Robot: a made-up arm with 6 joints. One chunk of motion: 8 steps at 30 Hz.
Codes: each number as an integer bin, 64 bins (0 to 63) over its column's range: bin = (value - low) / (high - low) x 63, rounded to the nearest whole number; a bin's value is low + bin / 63 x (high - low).
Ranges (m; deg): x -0.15..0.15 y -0.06..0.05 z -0.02..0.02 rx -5..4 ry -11..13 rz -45..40
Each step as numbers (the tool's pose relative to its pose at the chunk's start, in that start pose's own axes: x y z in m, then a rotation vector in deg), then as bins.
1 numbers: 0.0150 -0.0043 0.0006 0.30 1.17 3.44
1 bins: 35 32 32 37 32 36
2 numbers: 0.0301 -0.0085 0.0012 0.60 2.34 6.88
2 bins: 38 29 33 39 35 38
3 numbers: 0.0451 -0.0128 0.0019 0.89 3.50 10.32
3 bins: 41 27 34 41 38 41
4 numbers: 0.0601 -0.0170 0.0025 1.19 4.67 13.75
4 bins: 44 25 35 43 41 44
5 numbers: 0.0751 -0.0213 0.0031 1.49 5.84 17.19
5 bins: 47 22 36 45 44 46
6 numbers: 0.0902 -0.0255 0.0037 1.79 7.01 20.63
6 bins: 50 20 37 48 47 49
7 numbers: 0.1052 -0.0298 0.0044 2.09 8.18 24.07
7 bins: 54 17 38 50 50 51
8 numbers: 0.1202 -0.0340 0.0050 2.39 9.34 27.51
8 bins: 57 15 39 52 53 54
